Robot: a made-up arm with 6 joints.
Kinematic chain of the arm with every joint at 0, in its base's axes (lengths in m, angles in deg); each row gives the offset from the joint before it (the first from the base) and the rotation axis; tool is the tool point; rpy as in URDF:
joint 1: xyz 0 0 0.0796 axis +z
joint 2: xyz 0 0 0 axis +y
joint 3: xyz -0.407 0 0.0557 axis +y
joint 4: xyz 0.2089 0 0.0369 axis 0.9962 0 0.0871
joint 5: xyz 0 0 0 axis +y
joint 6: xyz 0.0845 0 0.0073 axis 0.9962 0 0.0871
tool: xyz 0 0 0 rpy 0 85 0
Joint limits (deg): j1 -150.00..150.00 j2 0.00..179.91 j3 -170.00..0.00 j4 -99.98..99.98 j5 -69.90..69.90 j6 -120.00..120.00
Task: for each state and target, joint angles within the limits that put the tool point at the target. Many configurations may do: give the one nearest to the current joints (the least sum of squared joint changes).
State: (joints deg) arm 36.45 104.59 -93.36 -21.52 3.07 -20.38
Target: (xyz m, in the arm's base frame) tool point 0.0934 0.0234 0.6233
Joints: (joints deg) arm 18.67 60.80 -88.76 -24.42 12.68 -20.38
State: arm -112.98 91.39 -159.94 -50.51 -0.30 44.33
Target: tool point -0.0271 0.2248 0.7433
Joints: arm -89.47 64.64 -170.00 -53.50 21.46 44.33
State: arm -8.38 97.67 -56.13 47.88 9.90 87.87
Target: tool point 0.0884 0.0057 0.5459
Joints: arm -4.34 54.83 -68.49 48.74 11.14 87.87
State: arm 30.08 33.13 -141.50 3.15 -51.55 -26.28
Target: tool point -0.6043 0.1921 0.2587
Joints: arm -17.29 16.47 -167.02 -2.74 -69.90 -26.28
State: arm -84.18 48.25 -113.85 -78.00 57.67 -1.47
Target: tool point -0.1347 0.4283 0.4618
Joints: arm -82.30 12.84 -111.31 -77.12 66.97 -1.47
